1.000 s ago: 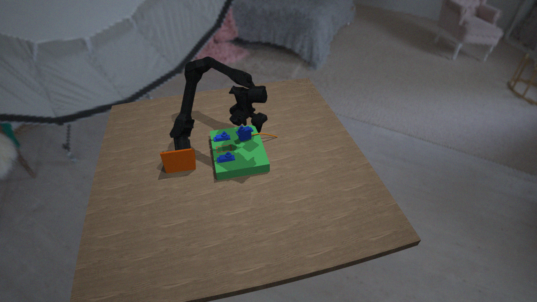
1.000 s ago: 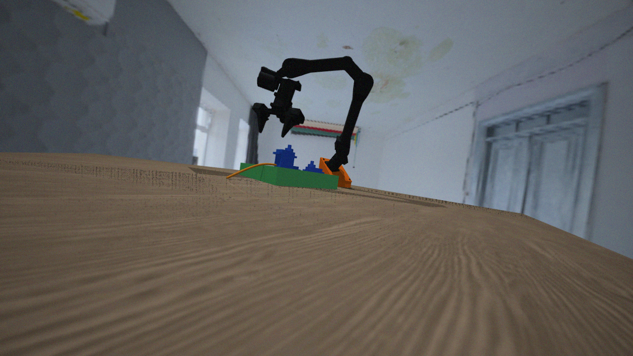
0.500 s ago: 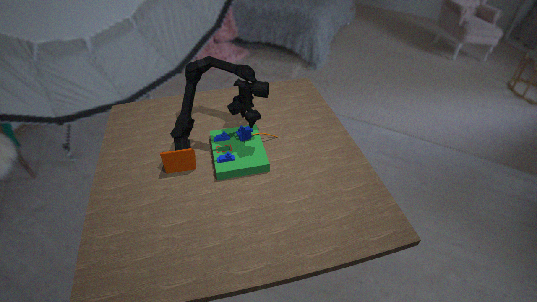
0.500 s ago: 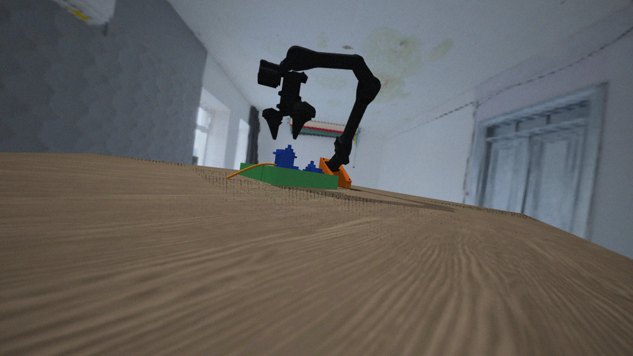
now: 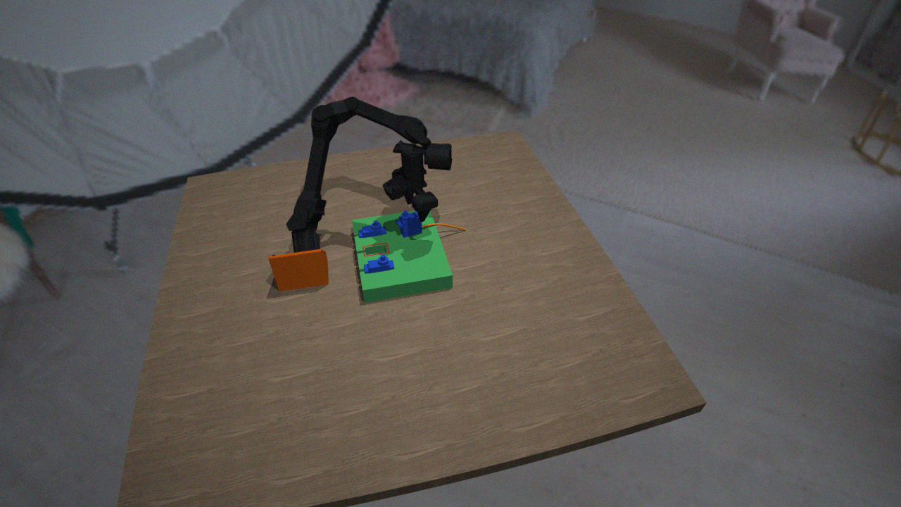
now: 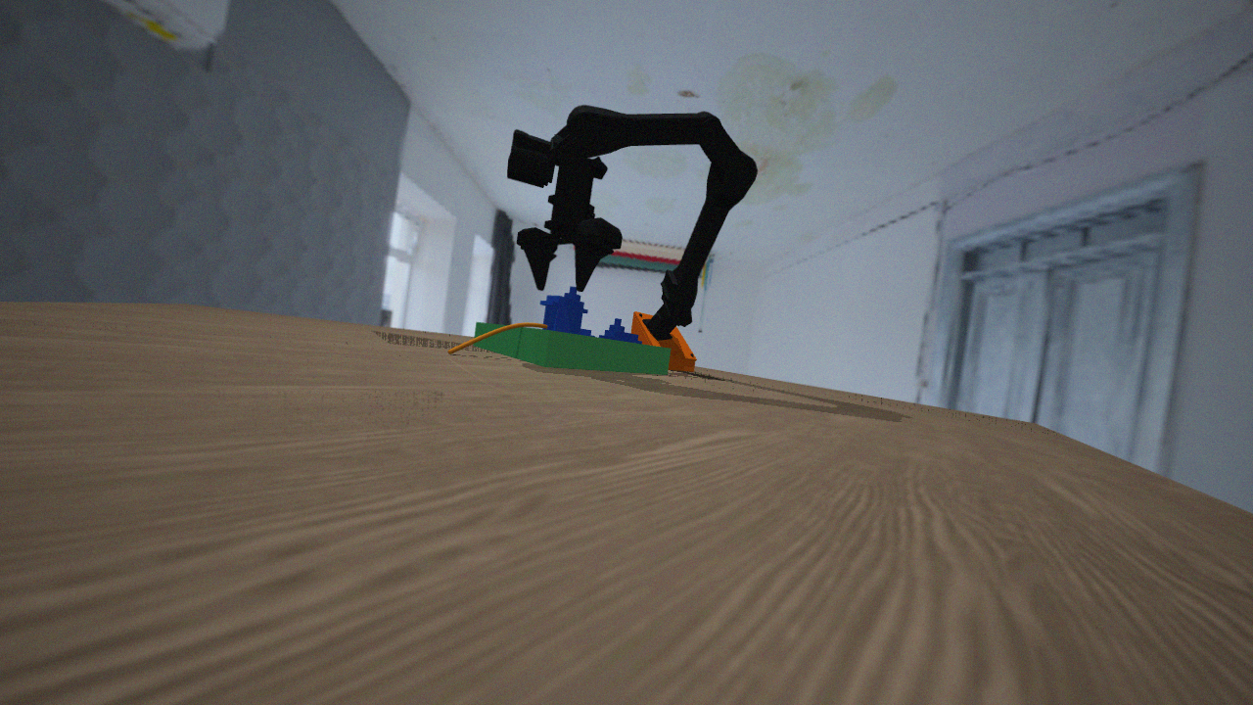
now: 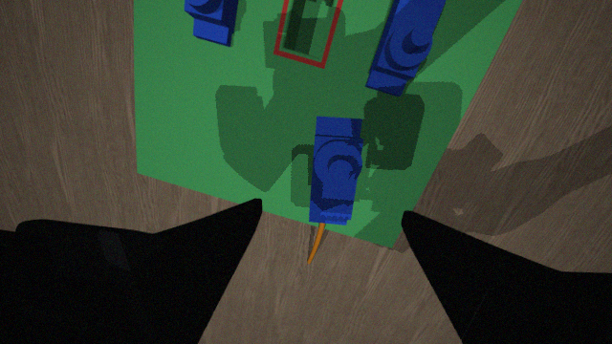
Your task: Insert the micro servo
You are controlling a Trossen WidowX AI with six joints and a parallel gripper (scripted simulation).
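Now: the green deck 90 mm below my gripper tip, 50 mm to the right of it and 30 mm behind it.
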